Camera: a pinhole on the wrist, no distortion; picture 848 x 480 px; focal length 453.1 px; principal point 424.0 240.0 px. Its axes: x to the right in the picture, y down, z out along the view. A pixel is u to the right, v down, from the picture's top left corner.
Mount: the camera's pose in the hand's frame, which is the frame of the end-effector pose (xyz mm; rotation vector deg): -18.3 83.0 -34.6 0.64 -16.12 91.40
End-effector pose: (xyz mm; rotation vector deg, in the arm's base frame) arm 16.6 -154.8 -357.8 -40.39 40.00 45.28
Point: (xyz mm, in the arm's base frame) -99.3 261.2 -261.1
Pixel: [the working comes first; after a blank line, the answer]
In the camera's frame: 257.9 -110.4 322.5

786 85
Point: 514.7 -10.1 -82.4
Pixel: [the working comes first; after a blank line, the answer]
In the camera's frame: -409.1 -184.2 501.9

55 74
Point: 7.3 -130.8 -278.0
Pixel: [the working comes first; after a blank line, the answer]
In the camera's frame: -65.6 23.1 115.5

167 330
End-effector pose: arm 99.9 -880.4 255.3 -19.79 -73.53 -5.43
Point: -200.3 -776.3 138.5
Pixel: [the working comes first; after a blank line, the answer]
In the camera's frame: 26.4 110.1 340.0

459 387
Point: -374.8 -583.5 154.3
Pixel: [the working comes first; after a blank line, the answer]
In the camera's frame: 198.6 80.8 533.3

593 309
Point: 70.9 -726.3 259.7
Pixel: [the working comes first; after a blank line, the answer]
In the camera's frame: 71.3 -52.2 90.2

outside the picture
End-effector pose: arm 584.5 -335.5 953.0 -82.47 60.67 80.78
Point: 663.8 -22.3 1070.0
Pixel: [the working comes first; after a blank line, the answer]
In the camera's frame: -185.7 51.5 363.1

192 304
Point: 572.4 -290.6 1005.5
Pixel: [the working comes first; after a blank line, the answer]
In the camera's frame: -67.2 22.0 99.3

118 340
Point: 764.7 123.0 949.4
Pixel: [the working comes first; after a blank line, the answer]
In the camera's frame: -307.0 -83.3 476.9

132 161
